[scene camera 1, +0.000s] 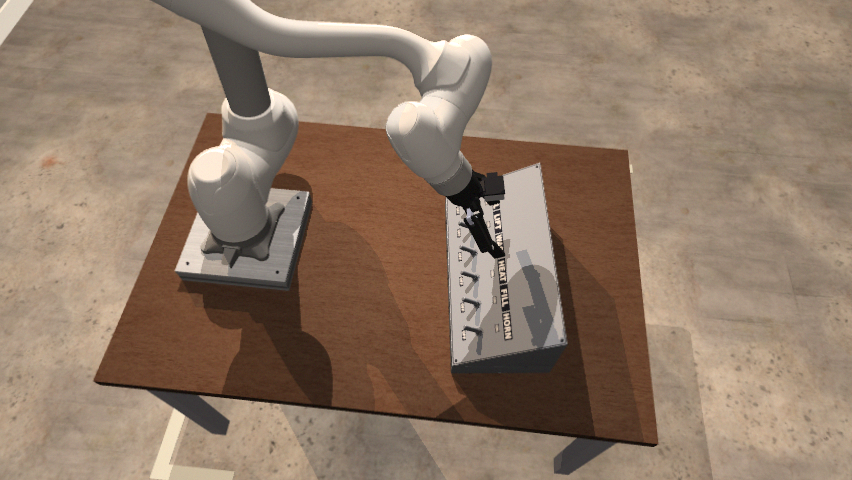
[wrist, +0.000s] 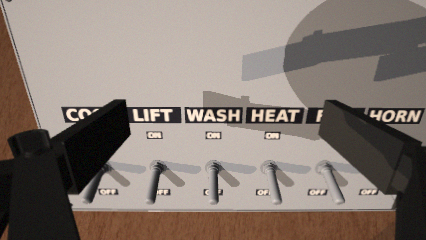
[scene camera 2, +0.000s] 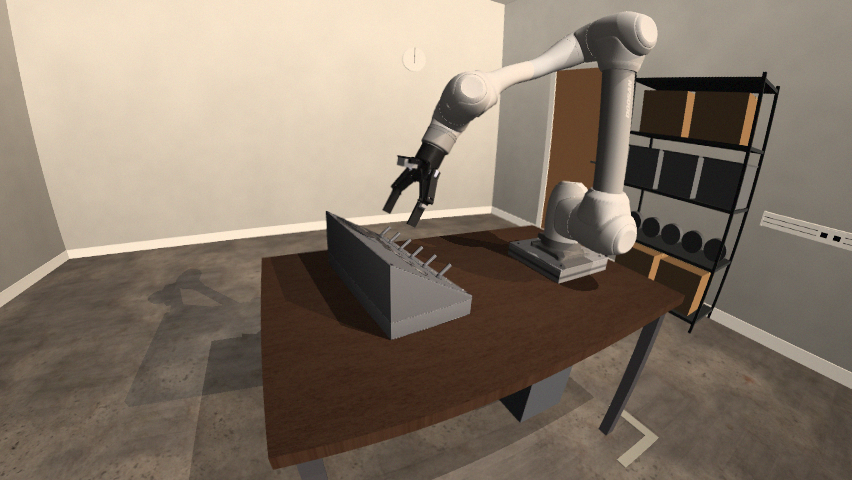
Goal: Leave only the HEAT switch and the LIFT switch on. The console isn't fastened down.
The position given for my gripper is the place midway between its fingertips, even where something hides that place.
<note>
In view: my gripper (scene camera 2: 397, 218) and a grey wedge-shaped console (scene camera 1: 519, 313).
The grey wedge-shaped console also shows in the wrist view (wrist: 240, 93) and in scene camera 2 (scene camera 2: 403, 296). My gripper is seen too in scene camera 1 (scene camera 1: 497, 228) and in the wrist view (wrist: 225, 117).
</note>
